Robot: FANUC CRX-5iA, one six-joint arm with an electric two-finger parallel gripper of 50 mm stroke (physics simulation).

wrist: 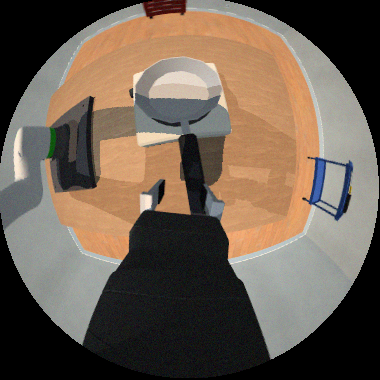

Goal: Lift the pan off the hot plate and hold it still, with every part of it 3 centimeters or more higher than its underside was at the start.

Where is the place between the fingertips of my gripper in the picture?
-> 182, 188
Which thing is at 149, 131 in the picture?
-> A cream hot plate.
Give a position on a grey pan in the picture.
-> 173, 89
